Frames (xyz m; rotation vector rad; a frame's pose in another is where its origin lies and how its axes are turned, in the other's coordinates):
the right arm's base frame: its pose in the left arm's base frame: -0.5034 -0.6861 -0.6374 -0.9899 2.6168 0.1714
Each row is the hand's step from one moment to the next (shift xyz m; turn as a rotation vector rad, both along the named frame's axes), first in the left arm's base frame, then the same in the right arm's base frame.
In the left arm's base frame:
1: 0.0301 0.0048 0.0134 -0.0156 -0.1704 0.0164
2: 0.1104 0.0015 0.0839 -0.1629 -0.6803 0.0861
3: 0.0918 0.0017 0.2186 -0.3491 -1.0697 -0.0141
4: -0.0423 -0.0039 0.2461 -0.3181 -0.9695 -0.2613
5: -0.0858 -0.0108 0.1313 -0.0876 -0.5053 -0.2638
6: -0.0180 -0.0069 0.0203 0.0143 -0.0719 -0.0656
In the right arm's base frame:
1: -0.0288 -0.0164 -0.0034 0.1109 -0.1177 -0.0584
2: -0.1078 -0.0724 -0.0486 0.5059 -0.4034 -0.2795
3: -0.1424 -0.0608 -0.1796 0.9132 -0.5718 -0.3245
4: -0.0546 0.0235 -0.2426 0.9164 -0.5156 -0.0620
5: 0.0206 0.0478 -0.1484 0.4677 -0.3196 0.1081
6: 0.0097 0.0066 -0.0254 0.0577 -0.0630 0.0488

